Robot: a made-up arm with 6 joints. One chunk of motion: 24 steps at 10 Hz.
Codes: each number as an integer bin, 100 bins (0 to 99) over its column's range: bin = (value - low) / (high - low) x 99, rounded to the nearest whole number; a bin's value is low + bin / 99 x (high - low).
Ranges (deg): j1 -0.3..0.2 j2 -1..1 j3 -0.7..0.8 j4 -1.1..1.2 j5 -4.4..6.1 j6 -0.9..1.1
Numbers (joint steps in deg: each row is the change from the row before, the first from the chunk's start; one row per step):
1: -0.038 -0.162 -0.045 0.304 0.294 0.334
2: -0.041 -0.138 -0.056 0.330 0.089 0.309
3: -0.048 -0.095 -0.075 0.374 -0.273 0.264
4: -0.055 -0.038 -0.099 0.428 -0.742 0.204
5: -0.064 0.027 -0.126 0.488 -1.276 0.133
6: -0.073 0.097 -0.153 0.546 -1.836 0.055
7: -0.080 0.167 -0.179 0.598 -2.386 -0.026
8: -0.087 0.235 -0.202 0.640 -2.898 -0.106
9: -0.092 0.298 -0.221 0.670 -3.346 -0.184
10: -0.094 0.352 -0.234 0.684 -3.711 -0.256
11: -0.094 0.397 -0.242 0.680 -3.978 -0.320
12: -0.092 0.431 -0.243 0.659 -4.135 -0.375
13: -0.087 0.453 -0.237 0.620 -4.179 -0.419
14: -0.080 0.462 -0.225 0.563 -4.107 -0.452
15: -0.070 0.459 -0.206 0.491 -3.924 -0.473
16: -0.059 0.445 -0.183 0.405 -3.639 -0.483
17: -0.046 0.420 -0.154 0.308 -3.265 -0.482
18: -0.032 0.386 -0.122 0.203 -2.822 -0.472
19: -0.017 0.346 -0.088 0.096 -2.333 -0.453
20: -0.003 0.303 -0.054 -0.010 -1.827 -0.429
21: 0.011 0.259 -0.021 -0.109 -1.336 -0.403
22: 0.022 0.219 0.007 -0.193 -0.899 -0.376
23: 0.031 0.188 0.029 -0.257 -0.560 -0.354
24: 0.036 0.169 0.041 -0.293 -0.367 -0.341
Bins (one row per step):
1: 52 41 43 60 44 61
2: 51 43 43 62 42 60
3: 50 45 41 63 39 58
4: 49 48 40 66 34 55
5: 47 51 38 68 29 51
6: 45 54 36 71 24 47
7: 44 58 34 73 19 43
8: 42 61 33 75 14 39
9: 41 64 32 76 10 35
10: 41 67 31 77 6 32
11: 41 69 30 77 4 29
12: 41 71 30 76 2 26
13: 42 72 31 74 2 24
14: 44 72 31 72 3 22
15: 46 72 33 68 4 21
16: 48 72 34 65 7 21
17: 50 70 36 61 11 21
18: 53 69 38 56 15 21
19: 56 67 40 51 19 22
20: 59 64 43 47 24 23
21: 62 62 45 43 29 25
22: 64 60 47 39 33 26
23: 66 59 48 36 36 27
24: 67 58 49 35 38 28

